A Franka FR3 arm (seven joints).
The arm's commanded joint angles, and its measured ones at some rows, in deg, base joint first. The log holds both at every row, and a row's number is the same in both.
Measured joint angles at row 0:
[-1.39, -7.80, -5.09, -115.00, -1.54, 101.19, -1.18]
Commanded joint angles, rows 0 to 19:
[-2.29, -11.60, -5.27, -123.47, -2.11, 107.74, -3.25]
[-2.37, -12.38, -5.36, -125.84, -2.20, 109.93, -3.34]
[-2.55, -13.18, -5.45, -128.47, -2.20, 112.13, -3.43]
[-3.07, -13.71, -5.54, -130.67, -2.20, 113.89, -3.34]
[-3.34, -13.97, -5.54, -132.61, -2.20, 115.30, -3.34]
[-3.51, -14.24, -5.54, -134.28, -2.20, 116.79, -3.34]
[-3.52, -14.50, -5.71, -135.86, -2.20, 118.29, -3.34]
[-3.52, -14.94, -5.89, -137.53, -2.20, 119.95, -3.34]
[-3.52, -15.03, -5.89, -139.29, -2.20, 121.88, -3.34]
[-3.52, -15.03, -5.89, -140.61, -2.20, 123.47, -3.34]
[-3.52, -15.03, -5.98, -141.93, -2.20, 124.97, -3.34]
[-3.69, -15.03, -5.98, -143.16, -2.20, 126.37, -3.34]
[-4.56, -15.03, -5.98, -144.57, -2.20, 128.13, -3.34]
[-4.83, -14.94, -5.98, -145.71, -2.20, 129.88, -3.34]
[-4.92, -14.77, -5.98, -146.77, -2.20, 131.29, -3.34]
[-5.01, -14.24, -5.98, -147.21, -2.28, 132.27, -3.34]
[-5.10, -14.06, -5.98, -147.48, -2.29, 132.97, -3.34]
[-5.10, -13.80, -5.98, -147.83, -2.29, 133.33, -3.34]
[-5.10, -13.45, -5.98, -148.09, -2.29, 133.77, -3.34]
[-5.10, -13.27, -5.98, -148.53, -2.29, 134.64, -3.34]
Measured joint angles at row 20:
[-4.24, -12.77, -6.38, -146.20, -1.57, 131.62, -2.63]
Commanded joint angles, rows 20 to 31:
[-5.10, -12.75, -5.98, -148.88, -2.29, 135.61, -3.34]
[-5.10, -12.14, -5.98, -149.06, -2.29, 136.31, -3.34]
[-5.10, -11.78, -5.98, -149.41, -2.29, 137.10, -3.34]
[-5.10, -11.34, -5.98, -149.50, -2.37, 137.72, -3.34]
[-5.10, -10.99, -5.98, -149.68, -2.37, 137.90, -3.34]
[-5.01, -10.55, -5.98, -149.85, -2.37, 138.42, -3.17]
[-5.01, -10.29, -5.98, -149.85, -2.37, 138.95, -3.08]
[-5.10, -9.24, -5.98, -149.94, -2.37, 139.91, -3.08]
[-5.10, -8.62, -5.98, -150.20, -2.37, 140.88, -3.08]
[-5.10, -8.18, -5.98, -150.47, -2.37, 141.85, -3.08]
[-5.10, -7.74, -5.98, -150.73, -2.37, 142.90, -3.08]
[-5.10, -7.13, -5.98, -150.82, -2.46, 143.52, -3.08]
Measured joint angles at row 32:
[-4.24, -8.42, -6.38, -149.32, -1.58, 139.93, -2.64]
